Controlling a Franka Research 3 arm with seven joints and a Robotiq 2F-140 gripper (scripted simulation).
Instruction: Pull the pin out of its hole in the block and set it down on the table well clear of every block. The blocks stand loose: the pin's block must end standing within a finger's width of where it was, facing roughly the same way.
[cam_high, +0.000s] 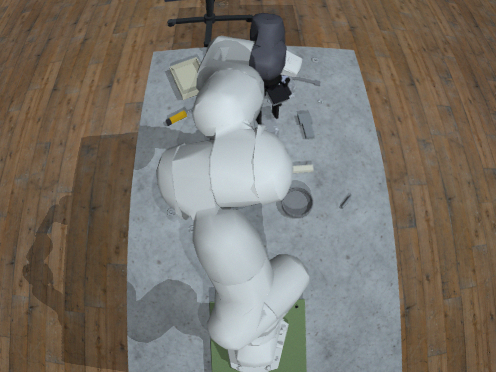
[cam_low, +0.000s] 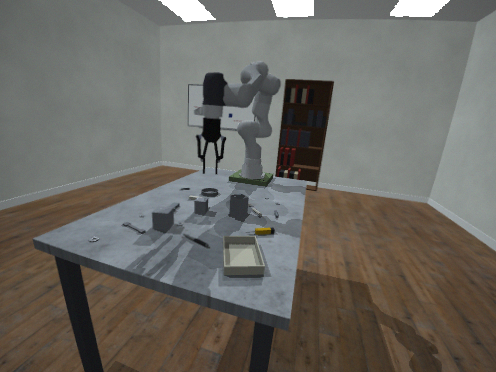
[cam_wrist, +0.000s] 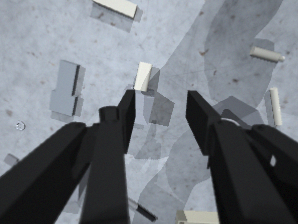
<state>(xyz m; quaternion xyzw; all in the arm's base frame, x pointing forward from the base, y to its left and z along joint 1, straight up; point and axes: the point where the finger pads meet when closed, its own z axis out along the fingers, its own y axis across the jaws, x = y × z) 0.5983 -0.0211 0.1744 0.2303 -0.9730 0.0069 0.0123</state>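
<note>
The grey block lies 5 cm ahead of my hand, 1 cm to the right of it and 18 cm below it. The rest, counted from my hand: cream piece 8 cm behind, 12 cm to the right, 20 cm below; then grey cup 20 cm behind, 10 cm to the right, 20 cm below; then yellow-handled screwdriver 13 cm ahead, 30 cm to the left, 20 cm below.
</note>
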